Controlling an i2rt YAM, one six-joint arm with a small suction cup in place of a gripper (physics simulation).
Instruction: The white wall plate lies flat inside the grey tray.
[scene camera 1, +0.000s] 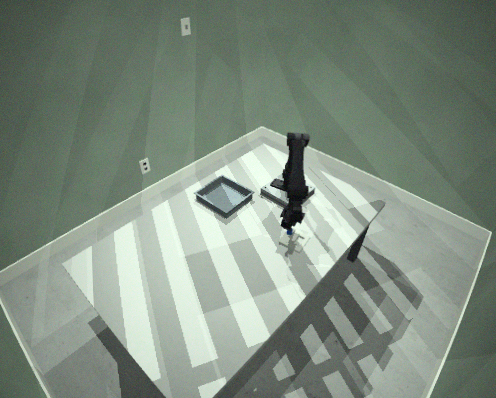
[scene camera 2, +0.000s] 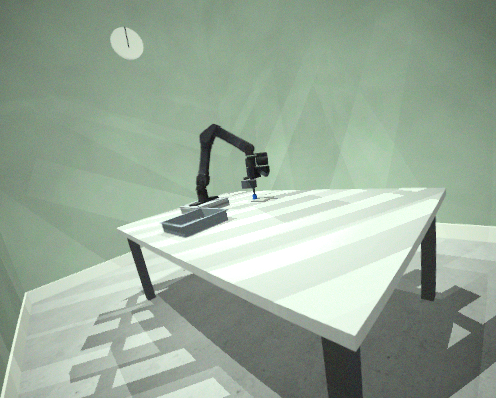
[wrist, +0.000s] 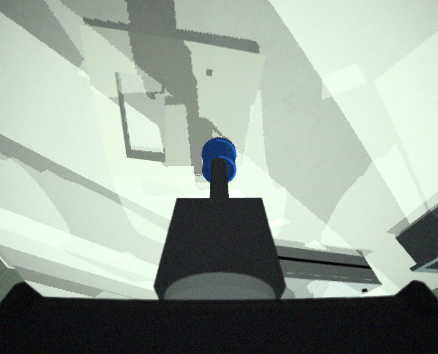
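Note:
The white wall plate (scene camera 1: 302, 238) (scene camera 2: 262, 200) (wrist: 224, 91) lies flat on the striped table, in front of the arm's base and to the right of the tray. It has a rectangular opening and a small screw hole. My gripper (scene camera 1: 289, 232) (scene camera 2: 253, 196) (wrist: 218, 158), a blue suction cup, points straight down and rests on the plate near its near edge. The grey tray (scene camera 1: 239, 204) (scene camera 2: 185, 229) stands empty to the left of the arm's base, well apart from the plate.
The arm's flat grey base mount (scene camera 1: 270, 193) (scene camera 2: 207, 203) (wrist: 323, 263) sits between the tray and the plate. The table's right edge (scene camera 1: 341, 260) runs a short way beyond the plate. Light and shadow stripes cross the table top.

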